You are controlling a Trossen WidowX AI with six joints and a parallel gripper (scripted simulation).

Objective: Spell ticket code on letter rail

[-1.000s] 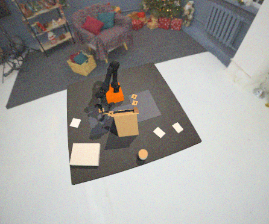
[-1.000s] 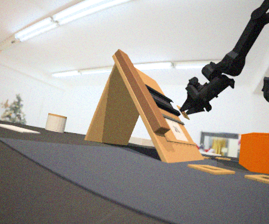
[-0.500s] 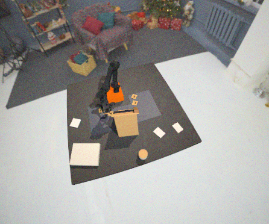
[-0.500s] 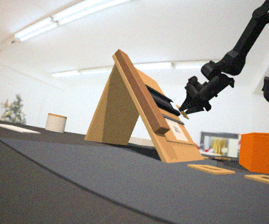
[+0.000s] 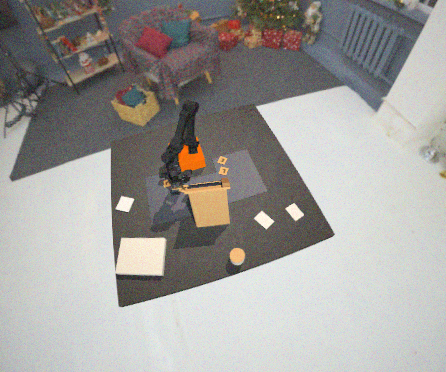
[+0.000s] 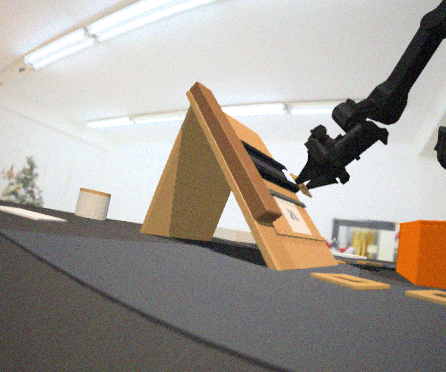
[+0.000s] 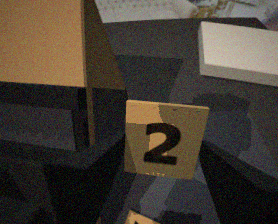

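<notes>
Right now my gripper tip is 160 mm to the right of the white ticket, 80 mm above it and 50 mm past it. The rest, counted from my gripper tip: small cylinder 420 mm ahead, 270 mm to the left, 130 mm below.
</notes>
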